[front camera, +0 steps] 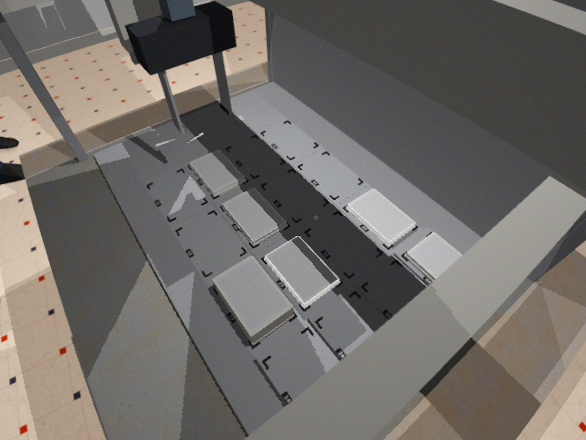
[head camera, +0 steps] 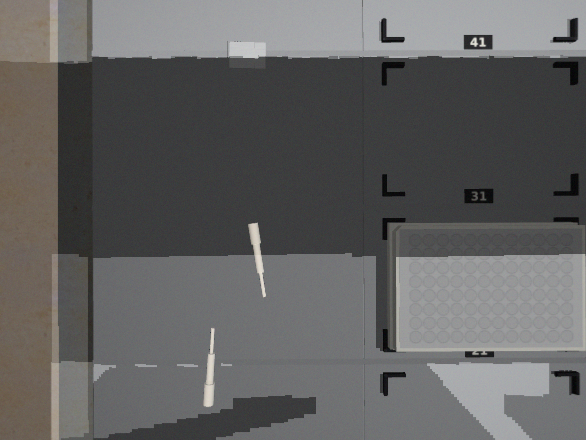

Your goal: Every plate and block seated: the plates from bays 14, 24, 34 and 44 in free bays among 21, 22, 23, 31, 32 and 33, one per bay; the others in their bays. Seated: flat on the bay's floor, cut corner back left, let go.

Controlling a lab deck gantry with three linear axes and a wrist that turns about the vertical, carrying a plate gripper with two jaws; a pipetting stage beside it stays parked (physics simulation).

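Frame: origin at the robot's base, x ahead, y left, z up, level; centimetres.
Seen in the pictures: gripper, between the fingertips: [front camera: 203,119]; robot's base, origin of its link: [front camera: 148,186].
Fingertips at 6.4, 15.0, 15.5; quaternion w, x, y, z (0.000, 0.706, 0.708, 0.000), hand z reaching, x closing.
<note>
Offsets run from my fingertips to a thing's top centre, as dx, dy, dz. "spot": to the spot under its first point.
My gripper [front camera: 205,122] is open and empty, raised over the deck's far end beyond bay 21. It does not show in the head view. A grey plate @[+0.0, +0.0, -14.1] [front camera: 215,172] [head camera: 487,295] lies flat in bay 21, cut corner back left. A second grey plate @[+16.4, +0.0, -14.1] [front camera: 252,217] lies in bay 22. A clear-rimmed white plate @[+32.8, +0.0, -14.1] [front camera: 301,272] lies in bay 23. A tall grey block @[+32.8, -10.7, -11.4] [front camera: 254,300] stands in bay 13. White plates lie in bay 43 @[spot: +33.4, +20.9, -14.1] [front camera: 381,216] and bay 44 @[spot: +46.8, +20.9, -12.6] [front camera: 434,256], the latter partly hidden by the front beam. Bays 31, 32, 33, 14, 24 and 34 show no plate.
Two thin white sticks lie left of bay 21: one @[-15.3, +1.7, -14.8] [front camera: 196,137] [head camera: 257,260] nearer the back, one @[-18.6, -5.5, -14.8] [front camera: 165,143] [head camera: 210,367] nearer the front. A small pale block @[-16.0, +15.9, -15.4] [head camera: 247,52] lies left of bay 41. A grey beam [front camera: 480,280] crosses the near end; a dark wall [front camera: 425,130] runs along the back.
</note>
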